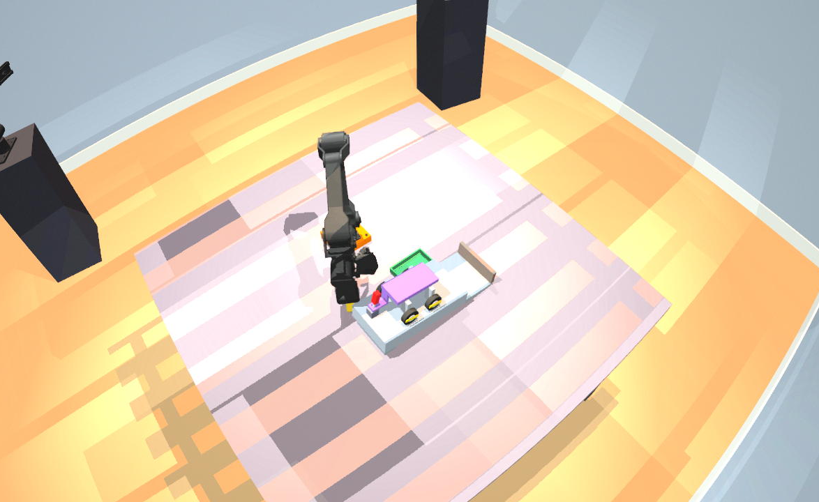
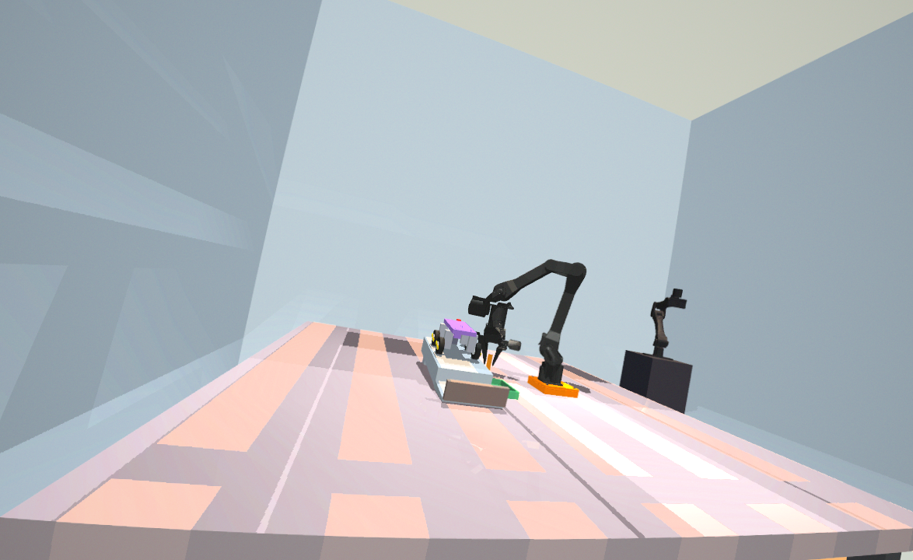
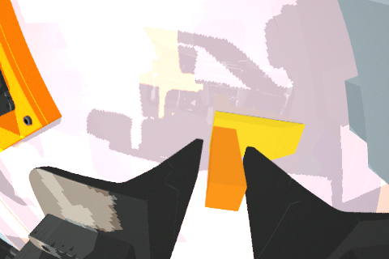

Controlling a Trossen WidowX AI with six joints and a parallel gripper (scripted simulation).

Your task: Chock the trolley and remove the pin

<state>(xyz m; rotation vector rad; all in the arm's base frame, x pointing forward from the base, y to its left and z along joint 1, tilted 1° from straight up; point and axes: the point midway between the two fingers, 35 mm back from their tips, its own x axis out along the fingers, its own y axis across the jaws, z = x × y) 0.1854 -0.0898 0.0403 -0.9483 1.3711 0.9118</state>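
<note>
The green tray is 21 cm to the left of my gripper tip, 4 cm below it and 1 cm ahead of it. Also, from my gripper tip: stop pin 13 cm ahead, 10 cm above, 2 cm to the left; then purple-decked trolley 14 cm ahead, 12 cm to the left, 8 cm above; then yellow chock 2 cm ahead, 1 cm to the right, 1 cm below.
</note>
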